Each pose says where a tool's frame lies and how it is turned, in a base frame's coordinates. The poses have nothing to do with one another.
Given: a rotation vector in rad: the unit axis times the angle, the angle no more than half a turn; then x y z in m.
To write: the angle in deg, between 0 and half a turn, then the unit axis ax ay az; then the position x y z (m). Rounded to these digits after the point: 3 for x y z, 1 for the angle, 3 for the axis.
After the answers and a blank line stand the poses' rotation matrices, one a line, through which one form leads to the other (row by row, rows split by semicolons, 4 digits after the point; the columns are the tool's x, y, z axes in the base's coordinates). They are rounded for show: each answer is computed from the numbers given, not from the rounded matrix.
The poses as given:
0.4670, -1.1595, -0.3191, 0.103, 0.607, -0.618
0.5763, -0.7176, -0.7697, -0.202, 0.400, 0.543
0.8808, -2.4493, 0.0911, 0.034, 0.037, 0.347
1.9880, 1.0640, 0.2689, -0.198, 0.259, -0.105
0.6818, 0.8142, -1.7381, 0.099, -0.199, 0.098
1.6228, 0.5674, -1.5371, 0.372, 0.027, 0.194
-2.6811, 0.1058, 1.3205, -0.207, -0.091, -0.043
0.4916, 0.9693, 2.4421, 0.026, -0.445, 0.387
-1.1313, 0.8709, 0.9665, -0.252, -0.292, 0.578
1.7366, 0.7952, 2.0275, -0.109, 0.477, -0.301
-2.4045, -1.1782, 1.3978, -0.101, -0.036, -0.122
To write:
73.9, 0.362, -0.899, -0.247, 0.103, 0.607, -0.618
68.7, 0.480, -0.598, -0.642, -0.202, 0.400, 0.543
149.2, 0.338, -0.940, 0.035, 0.034, 0.037, 0.347
130.1, 0.875, 0.469, 0.118, -0.198, 0.259, -0.105
116.7, 0.335, 0.400, -0.853, 0.099, -0.199, 0.098
132.1, 0.704, 0.246, -0.667, 0.372, 0.027, 0.194
171.3, -0.897, 0.035, 0.442, -0.207, -0.091, -0.043
153.2, 0.184, 0.363, 0.914, 0.026, -0.445, 0.387
98.8, -0.656, 0.505, 0.561, -0.252, -0.292, 0.578
159.6, 0.623, 0.285, 0.728, -0.109, 0.477, -0.301
173.1, -0.796, -0.390, 0.463, -0.101, -0.036, -0.122

0.3718 0.0025 -0.9283; -0.4729 0.8610 -0.1871; 0.7989 0.5085 0.3213
0.5096 0.4147 -0.7538; -0.7810 0.5906 -0.2031; 0.3610 0.6922 0.6249
-0.6465 -0.6092 -0.4592; -0.5734 0.7851 -0.2342; 0.5032 0.1119 -0.8569
0.6160 0.5839 0.5288; 0.7650 -0.2832 -0.5784; -0.1879 0.7608 -0.6212
-0.2870 0.9562 -0.0569; -0.5684 -0.2178 -0.7934; -0.7711 -0.1954 0.6060
0.1566 0.7836 -0.6012; -0.2050 -0.5697 -0.7959; -0.9662 0.2479 0.0715
0.6098 -0.1295 -0.7819; 0.0034 -0.9861 0.1660; -0.7926 -0.1039 -0.6009
-0.8282 -0.2864 0.4817; 0.5388 -0.6434 0.5438; 0.1542 0.7099 0.6872
0.3436 -0.9361 0.0752; 0.1719 0.1414 0.9749; -0.9232 -0.3221 0.2096
-0.1843 0.0910 0.9787; 0.5986 -0.7794 0.1852; 0.7796 0.6199 0.0891
0.2701 0.5629 -0.7812; 0.6746 -0.6895 -0.2636; -0.6870 -0.4558 -0.5659

